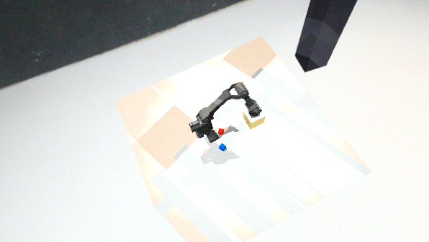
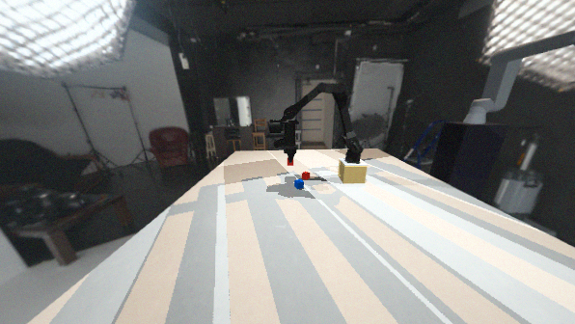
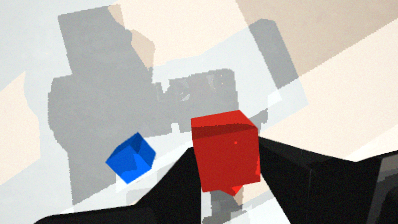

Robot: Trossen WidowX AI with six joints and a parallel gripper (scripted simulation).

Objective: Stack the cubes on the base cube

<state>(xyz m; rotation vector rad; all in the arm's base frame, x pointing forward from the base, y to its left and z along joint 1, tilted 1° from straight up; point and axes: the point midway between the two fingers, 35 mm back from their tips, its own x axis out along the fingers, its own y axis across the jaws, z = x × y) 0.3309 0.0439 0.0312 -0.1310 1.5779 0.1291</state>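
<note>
Now: gripper tip 9 cm above the blue cube, 8 cm to the right of it and 6 cm past it.
</note>
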